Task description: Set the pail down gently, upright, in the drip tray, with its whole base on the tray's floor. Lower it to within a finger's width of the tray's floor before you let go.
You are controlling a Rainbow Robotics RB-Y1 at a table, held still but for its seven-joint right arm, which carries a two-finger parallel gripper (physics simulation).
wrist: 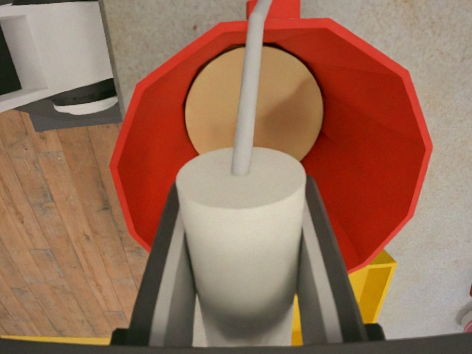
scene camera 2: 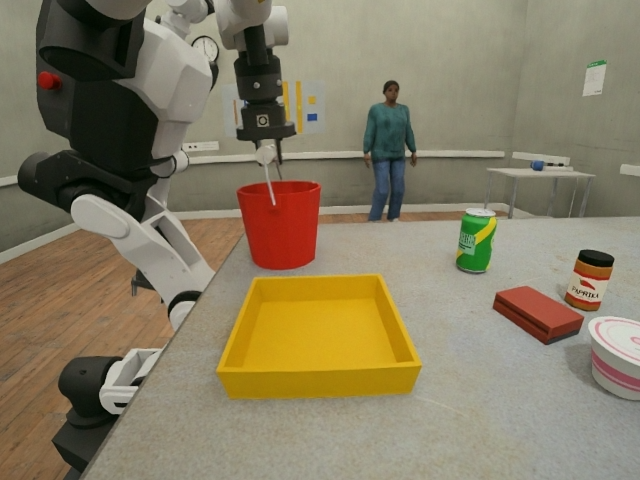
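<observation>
The red pail (scene camera 2: 281, 227) (wrist: 370, 165) is upright, beyond the far wall of the yellow drip tray (scene camera 2: 320, 382) (wrist: 377, 287) in the scene view and outside it. Whether its base touches the table is hard to tell. Its wire handle stands up to a white cylindrical grip (scene camera 2: 266, 153) (wrist: 242, 235). My gripper (scene camera 2: 268, 157) (wrist: 242, 187) points down above the pail and is shut on this grip, one finger against each side. The pail's tan inner bottom shows in the wrist view. The tray's floor is bare in the scene view; in the wrist view the pail and gripper hide much of the tray.
On the table, to the right of the tray in the scene view, are a green can (scene camera 2: 475, 241), a dark red box (scene camera 2: 537, 312), a paprika jar (scene camera 2: 588, 281) and a white and pink tub (scene camera 2: 620, 356). The table's edge runs along the left. A person (scene camera 2: 390, 149) stands behind.
</observation>
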